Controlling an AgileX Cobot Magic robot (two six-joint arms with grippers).
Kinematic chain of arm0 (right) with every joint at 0, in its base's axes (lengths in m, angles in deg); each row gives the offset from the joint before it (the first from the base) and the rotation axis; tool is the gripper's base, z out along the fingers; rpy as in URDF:
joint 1: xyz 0 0 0.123 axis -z
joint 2: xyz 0 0 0 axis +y
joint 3: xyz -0.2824 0 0.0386 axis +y
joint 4: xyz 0.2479 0 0.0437 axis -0.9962 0 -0.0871
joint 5: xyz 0 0 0 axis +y
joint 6: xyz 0.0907 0 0.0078 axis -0.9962 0 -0.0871
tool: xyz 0 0 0 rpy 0 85 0
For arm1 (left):
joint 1: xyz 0 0 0.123 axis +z
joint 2: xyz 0 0 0 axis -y
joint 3: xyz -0.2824 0 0.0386 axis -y
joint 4: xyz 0.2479 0 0.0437 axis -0.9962 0 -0.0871
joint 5: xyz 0 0 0 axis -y
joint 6: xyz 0.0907 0 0.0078 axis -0.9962 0 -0.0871
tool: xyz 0 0 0 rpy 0 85 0
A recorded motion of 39 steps. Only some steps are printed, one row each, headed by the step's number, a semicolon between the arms.
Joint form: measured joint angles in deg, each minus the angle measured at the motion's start. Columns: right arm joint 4, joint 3, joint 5, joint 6, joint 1, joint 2; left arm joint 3, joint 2, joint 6, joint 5, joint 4, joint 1.
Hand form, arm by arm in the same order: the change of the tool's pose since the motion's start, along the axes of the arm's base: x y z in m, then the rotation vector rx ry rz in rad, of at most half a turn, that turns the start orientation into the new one. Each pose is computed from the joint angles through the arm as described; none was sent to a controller.
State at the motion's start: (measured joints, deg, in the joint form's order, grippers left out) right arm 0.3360 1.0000 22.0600 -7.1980 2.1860 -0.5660; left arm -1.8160 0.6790 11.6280 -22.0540 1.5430 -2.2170
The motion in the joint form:
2: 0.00 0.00 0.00 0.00 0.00 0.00; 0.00 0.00 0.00 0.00 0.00 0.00
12: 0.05 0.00 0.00 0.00 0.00 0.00; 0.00 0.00 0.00 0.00 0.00 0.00
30: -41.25 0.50 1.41 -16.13 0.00 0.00; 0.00 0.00 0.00 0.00 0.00 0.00
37: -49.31 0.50 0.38 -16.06 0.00 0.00; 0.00 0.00 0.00 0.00 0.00 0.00
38: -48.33 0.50 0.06 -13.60 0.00 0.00; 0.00 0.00 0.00 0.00 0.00 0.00
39: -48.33 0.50 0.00 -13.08 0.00 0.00; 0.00 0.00 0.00 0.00 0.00 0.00
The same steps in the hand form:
2: 0.0000 0.0000 0.0000 0.0000 0.0000 0.0000; 0.0000 0.0000 0.0000 0.0000 0.0000 0.0000
12: 0.0000 0.0000 0.0000 -0.0009 0.0000 -0.0001; 0.0000 0.0000 0.0000 0.0000 0.0000 0.0000
30: -0.0003 0.0241 0.0038 0.9854 0.0335 -0.0234; 0.0000 0.0000 0.0000 0.0000 0.0000 0.0000
37: 0.0001 0.0265 0.0085 1.1250 0.0172 -0.0144; 0.0000 0.0000 0.0000 0.0000 0.0000 0.0000
38: 0.0003 0.0258 0.0083 1.0673 0.0059 -0.0048; 0.0000 0.0000 0.0000 0.0000 0.0000 0.0000
39: 0.0003 0.0257 0.0084 1.0587 0.0038 -0.0025; 0.0000 0.0000 0.0000 0.0000 0.0000 0.0000

